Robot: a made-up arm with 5 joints.
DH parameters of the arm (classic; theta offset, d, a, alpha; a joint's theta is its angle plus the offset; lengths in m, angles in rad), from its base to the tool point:
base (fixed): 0.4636 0 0.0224 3.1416
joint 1: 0.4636 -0.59 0 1.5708
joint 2: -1.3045 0 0.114 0
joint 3: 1.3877 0 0.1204 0
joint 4: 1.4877 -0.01 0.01 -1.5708
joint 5: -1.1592 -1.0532 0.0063 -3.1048
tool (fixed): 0.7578 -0.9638 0 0
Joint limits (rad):
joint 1: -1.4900..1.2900
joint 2: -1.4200..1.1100
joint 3: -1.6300..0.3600
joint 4: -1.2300..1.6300
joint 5: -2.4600..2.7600
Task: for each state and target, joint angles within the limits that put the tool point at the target. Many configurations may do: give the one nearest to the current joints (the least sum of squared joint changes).
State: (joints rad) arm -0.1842 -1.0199 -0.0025 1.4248 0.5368
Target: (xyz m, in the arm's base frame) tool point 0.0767 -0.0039 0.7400
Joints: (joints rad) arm 0.5381 -1.1870 0.0422 1.5639 0.2642
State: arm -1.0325 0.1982 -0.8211 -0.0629 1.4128
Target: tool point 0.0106 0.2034 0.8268
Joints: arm -1.4900 -0.0813 -0.6989 0.0362 1.2186
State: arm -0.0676 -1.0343 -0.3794 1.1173 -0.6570
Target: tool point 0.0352 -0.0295 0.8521
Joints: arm 0.4423 -0.9369 -0.4844 0.9980 -1.1504
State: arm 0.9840 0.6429 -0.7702 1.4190 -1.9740
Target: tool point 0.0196 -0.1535 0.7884
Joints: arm 1.2900 -0.0894 -1.1383 1.4287 -2.0346
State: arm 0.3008 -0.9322 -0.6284 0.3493 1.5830
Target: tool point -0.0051 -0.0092 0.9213
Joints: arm -0.4142 -0.5209 -1.2038 -0.2537 2.4838
